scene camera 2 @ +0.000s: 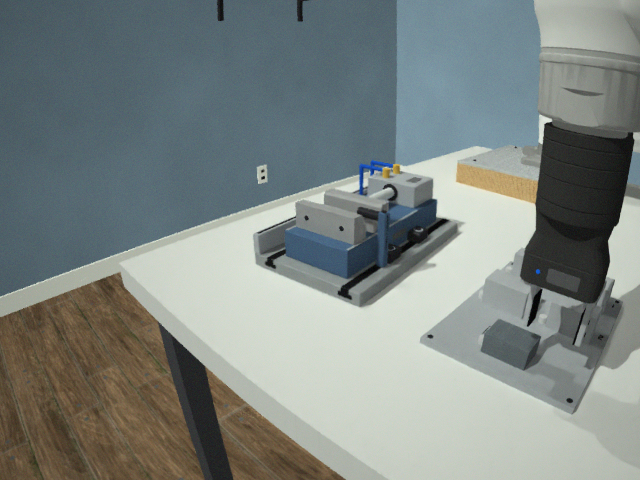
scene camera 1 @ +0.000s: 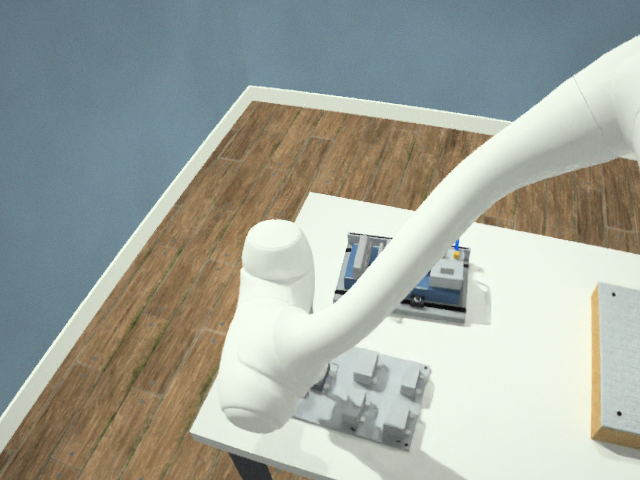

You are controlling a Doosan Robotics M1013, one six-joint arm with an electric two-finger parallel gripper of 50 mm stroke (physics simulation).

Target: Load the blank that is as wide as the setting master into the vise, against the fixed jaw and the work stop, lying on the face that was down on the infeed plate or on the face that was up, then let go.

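The vise [scene camera 2: 328,250] [scene camera 1: 447,295] stands on the white table, with a blue body and two grey jaws [scene camera 2: 330,221]; the gap between the jaws looks empty. A blue upright post [scene camera 2: 383,238] stands at its side. The infeed plate [scene camera 2: 456,333] [scene camera 1: 390,367] lies nearer the front and carries several grey blocks [scene camera 1: 366,362]. One of them is a light grey blank [scene camera 2: 504,290], another a darker block [scene camera 2: 510,343]. My gripper [scene camera 2: 543,320] is open, low over the plate between these blocks, holding nothing. In the overhead view the arm hides it.
The white arm [scene camera 1: 413,248] crosses over the vise and part of the plate in the overhead view. A raised base with a wood-coloured edge [scene camera 2: 494,180] sits at the table's far right. The table edge [scene camera 2: 223,362] runs close to the front.
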